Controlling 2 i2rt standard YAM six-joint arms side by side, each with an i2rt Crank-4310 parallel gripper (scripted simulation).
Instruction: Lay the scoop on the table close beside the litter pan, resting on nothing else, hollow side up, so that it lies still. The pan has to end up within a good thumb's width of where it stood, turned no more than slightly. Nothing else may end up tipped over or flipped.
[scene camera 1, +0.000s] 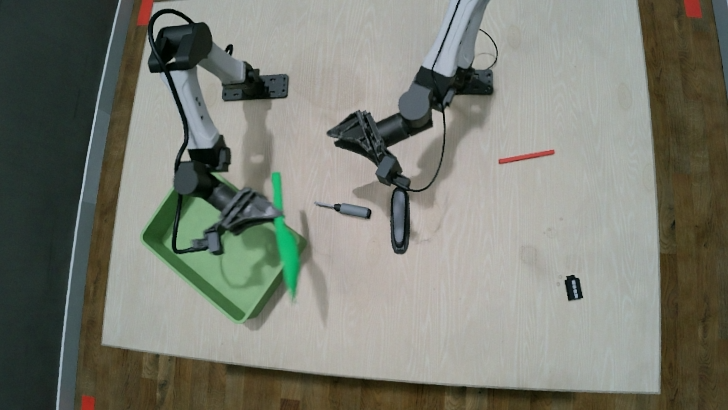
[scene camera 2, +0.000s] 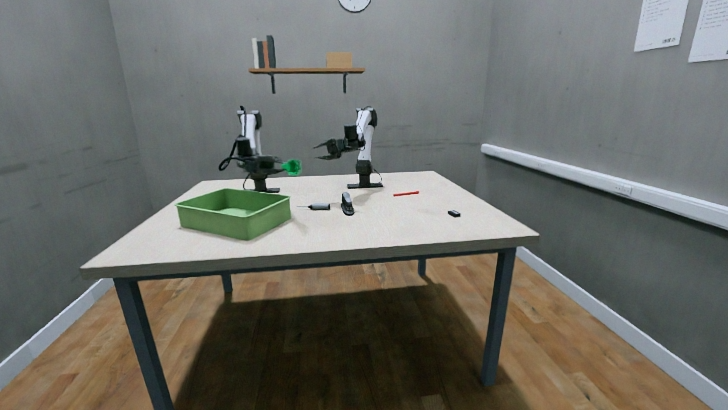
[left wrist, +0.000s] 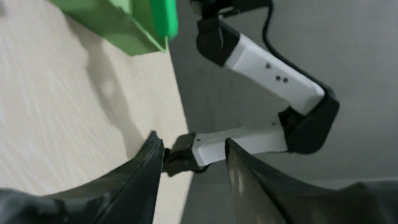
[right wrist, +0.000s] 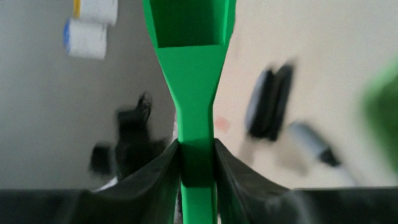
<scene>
I see my left gripper (scene camera 1: 330, 139), my right gripper (scene camera 1: 281, 217), a green scoop (scene camera 1: 285, 247), a grey screwdriver (right wrist: 314, 156) and a stapler (scene camera 1: 399, 222).
The green scoop shows as well in the right wrist view (right wrist: 193, 73). The stapler shows as well in the right wrist view (right wrist: 264, 108). My left gripper is seen too in the left wrist view (left wrist: 194, 141). The left wrist view does not show the grey screwdriver: it is out of frame. The left wrist view misses the stapler: it is out of frame.
</scene>
